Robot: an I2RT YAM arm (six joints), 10 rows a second.
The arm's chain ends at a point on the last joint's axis. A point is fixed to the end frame.
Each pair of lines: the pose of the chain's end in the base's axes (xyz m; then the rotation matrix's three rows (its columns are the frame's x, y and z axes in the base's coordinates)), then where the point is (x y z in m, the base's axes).
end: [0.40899 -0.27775 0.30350], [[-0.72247 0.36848 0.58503], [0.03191 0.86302 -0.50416], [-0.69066 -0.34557 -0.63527]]
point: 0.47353 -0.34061 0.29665
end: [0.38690 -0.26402 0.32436], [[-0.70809 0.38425 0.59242], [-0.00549 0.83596 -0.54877], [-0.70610 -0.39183 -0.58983]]
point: 0.45091 -0.32777 0.32284
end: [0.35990 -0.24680 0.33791], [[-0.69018 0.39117 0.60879], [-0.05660 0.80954 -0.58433], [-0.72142 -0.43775 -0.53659]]
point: 0.42414 -0.31019 0.34228
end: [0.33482 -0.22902 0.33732], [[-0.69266 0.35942 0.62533], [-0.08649 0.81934 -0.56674], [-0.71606 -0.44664 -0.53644]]
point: 0.40128 -0.29007 0.34172
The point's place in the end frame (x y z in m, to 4 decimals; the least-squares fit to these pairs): -0.0439 -0.0281 0.0738
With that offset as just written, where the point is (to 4 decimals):
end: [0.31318 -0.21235 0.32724], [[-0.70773 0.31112 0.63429], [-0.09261 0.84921 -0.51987], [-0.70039 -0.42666 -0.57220]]
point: 0.3823 -0.2705 0.3277
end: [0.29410 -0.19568 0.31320], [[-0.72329 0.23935 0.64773], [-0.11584 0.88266 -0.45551], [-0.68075 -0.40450 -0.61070]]
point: 0.3669 -0.2490 0.3094
